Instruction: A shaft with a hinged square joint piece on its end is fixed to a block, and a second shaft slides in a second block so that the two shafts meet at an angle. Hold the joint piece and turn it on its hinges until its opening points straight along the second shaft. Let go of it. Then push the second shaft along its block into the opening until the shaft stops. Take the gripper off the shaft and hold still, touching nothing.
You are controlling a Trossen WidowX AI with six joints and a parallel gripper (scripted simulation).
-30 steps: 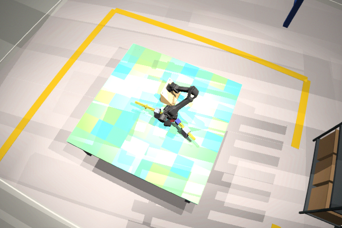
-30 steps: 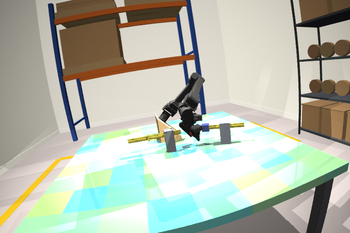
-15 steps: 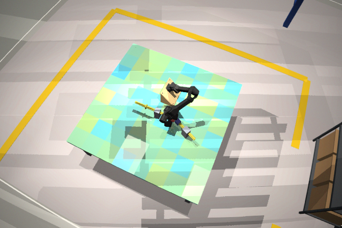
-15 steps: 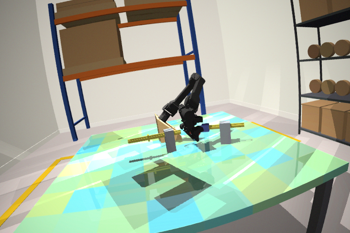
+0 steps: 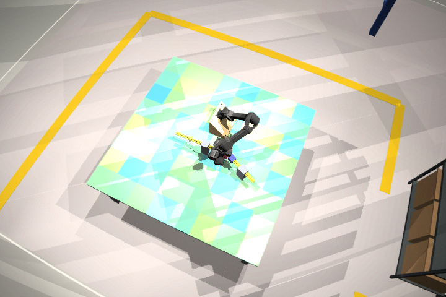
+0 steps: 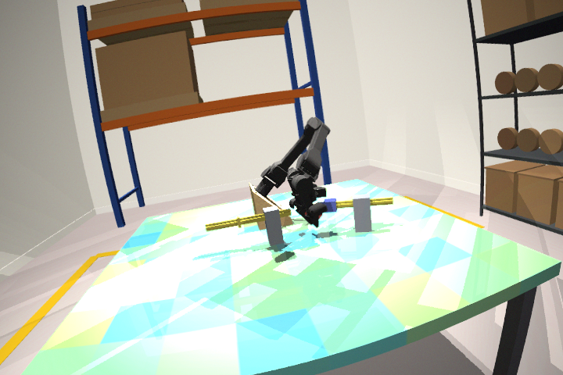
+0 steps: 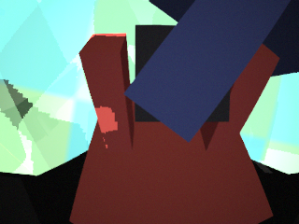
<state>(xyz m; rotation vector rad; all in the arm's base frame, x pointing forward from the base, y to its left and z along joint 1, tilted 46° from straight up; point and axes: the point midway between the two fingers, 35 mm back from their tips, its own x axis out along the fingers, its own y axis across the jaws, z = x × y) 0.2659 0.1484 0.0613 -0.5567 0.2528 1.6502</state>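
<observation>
Now: gripper tip 5 cm below the red joint piece.
</observation>
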